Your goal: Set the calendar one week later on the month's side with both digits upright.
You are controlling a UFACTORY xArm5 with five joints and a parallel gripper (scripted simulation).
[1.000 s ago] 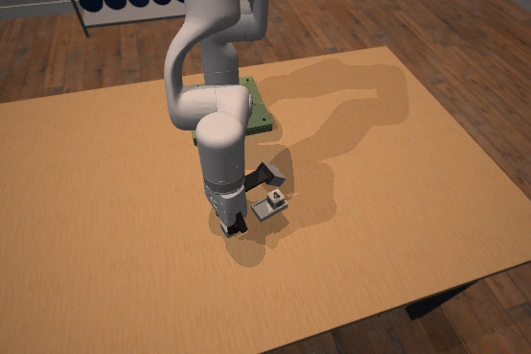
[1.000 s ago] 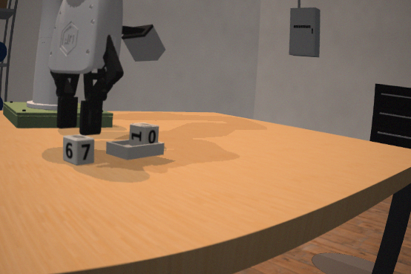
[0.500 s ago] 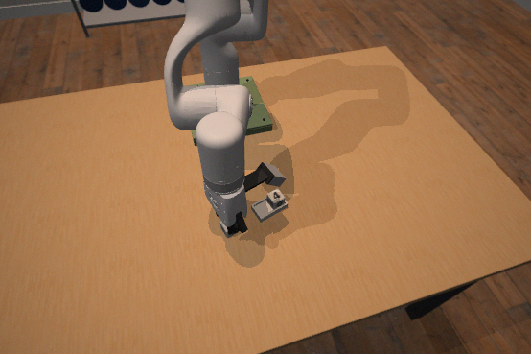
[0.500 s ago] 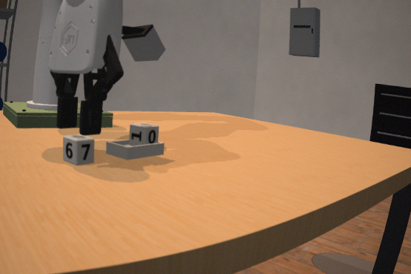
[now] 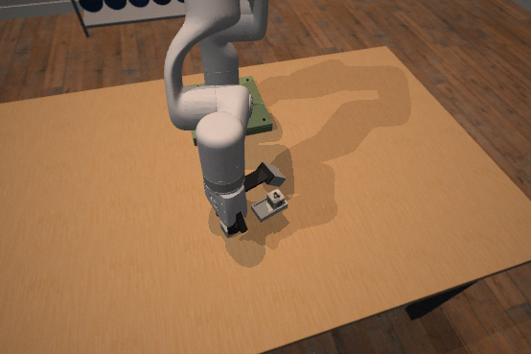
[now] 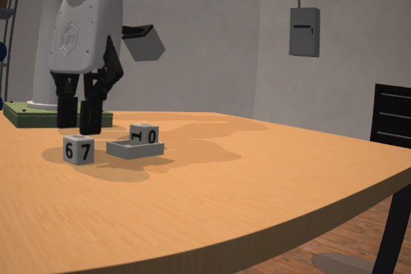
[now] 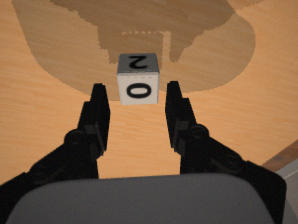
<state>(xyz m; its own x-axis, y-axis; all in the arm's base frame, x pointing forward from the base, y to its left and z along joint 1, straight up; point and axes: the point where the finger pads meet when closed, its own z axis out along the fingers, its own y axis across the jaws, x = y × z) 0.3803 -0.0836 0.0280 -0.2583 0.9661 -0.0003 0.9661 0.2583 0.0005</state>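
Now: hand 40 mm above the digit cube. Round my hand: tray: 110 mm to the left, 50 mm below, 30 mm behind.
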